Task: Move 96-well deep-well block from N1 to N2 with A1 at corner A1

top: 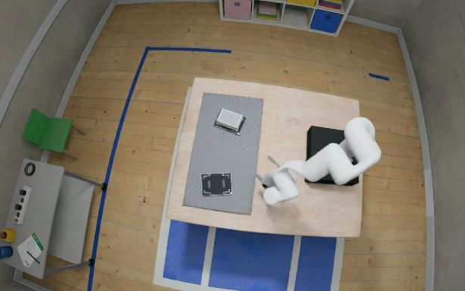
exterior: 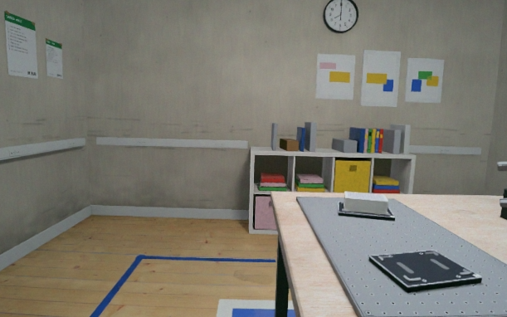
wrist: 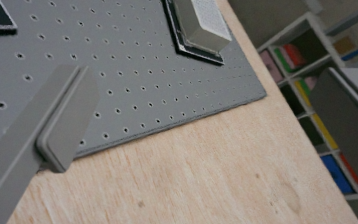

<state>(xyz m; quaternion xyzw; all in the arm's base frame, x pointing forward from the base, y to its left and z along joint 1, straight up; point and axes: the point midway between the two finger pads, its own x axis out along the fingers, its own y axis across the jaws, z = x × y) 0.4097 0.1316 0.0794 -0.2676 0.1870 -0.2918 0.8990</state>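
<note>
My hand is 220 mm short of the white 96-well deep-well block, 290 mm to the left of it and 130 mm above it.
</note>
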